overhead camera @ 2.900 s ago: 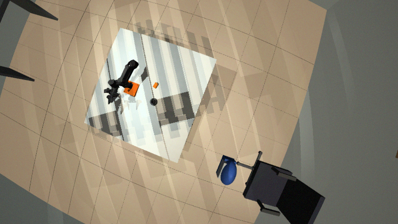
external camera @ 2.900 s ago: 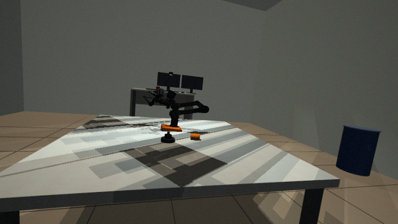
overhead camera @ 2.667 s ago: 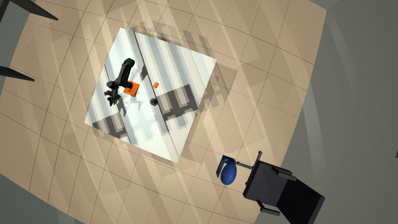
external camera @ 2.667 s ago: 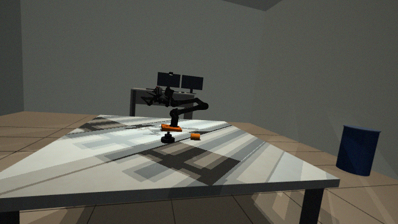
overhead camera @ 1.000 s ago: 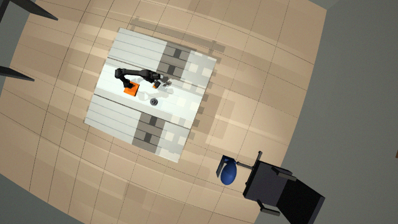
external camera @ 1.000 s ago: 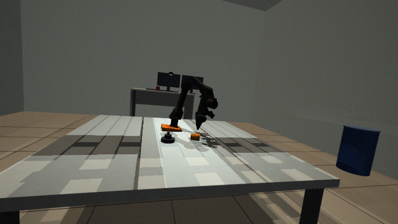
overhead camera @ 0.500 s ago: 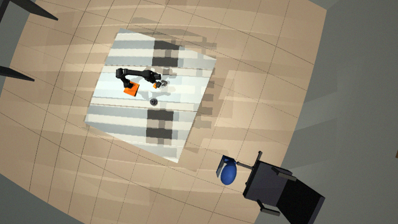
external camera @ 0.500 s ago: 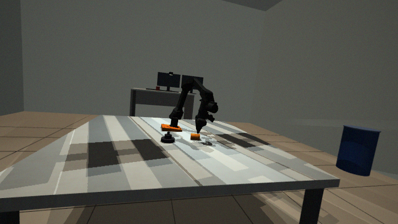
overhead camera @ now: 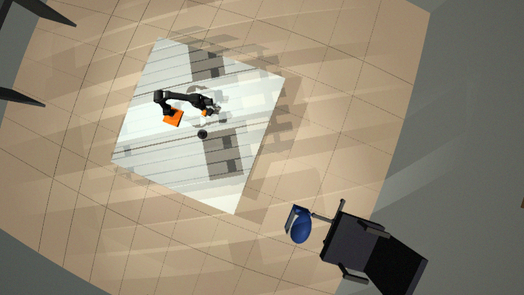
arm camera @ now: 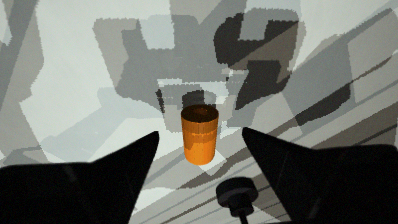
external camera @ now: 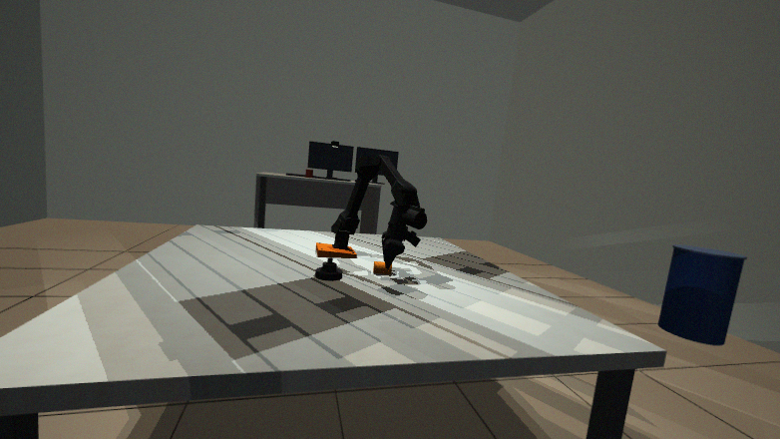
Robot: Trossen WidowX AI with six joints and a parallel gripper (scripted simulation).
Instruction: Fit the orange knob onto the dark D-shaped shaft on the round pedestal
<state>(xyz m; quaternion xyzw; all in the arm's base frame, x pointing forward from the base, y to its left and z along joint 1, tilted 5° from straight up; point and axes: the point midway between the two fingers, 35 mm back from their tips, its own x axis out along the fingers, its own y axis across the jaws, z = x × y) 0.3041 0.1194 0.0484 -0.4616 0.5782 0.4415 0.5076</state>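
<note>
Now: the orange knob 1 cm to the right of my gripper tip and 1 cm below it. Round my gripper tip: round dark pedestal: 4 cm ahead, 20 cm to the right.
</note>
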